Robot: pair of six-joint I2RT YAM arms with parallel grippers.
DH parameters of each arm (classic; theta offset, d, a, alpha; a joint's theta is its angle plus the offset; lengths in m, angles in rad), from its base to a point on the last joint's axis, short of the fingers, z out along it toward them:
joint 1: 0 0.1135 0.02 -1.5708
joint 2: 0 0 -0.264 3.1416
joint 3: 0.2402 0 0.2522 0
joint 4: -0.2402 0 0.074 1.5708
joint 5: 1.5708 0 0 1.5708
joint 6: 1.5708 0.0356 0 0
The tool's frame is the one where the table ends.
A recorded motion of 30 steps. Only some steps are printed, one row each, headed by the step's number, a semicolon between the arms.
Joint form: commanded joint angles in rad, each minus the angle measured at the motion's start. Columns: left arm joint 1, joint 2, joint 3, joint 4, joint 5, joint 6; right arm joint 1, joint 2, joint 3, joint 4, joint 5, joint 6.
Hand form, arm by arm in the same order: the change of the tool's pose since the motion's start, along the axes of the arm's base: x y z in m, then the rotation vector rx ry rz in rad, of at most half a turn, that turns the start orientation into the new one. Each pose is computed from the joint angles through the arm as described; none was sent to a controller.
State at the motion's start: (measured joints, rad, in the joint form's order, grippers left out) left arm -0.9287 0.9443 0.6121 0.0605 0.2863 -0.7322; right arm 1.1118 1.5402 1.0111 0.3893 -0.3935 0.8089
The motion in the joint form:
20: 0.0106 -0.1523 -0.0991 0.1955 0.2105 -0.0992; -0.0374 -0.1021 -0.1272 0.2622 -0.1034 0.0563
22: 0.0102 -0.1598 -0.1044 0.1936 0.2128 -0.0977; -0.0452 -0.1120 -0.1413 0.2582 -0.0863 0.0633
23: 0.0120 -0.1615 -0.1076 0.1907 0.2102 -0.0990; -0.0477 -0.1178 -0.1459 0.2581 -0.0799 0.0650
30: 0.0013 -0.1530 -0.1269 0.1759 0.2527 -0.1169; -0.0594 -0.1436 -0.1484 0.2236 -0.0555 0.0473
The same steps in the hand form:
20: -0.0210 0.0199 0.0140 -0.2408 -0.0292 -0.1844; -0.0049 -0.0303 0.0169 0.2131 -0.0505 0.0652
22: -0.0220 0.0210 0.0132 -0.2407 -0.0305 -0.1873; -0.0034 -0.0339 0.0147 0.2065 -0.0407 0.0399
23: -0.0218 0.0214 0.0121 -0.2377 -0.0268 -0.1824; -0.0031 -0.0356 0.0149 0.2077 -0.0399 0.0310
30: -0.0244 0.0194 0.0022 -0.2122 0.0270 -0.2294; -0.0012 -0.0415 0.0182 0.1971 -0.0539 -0.0050

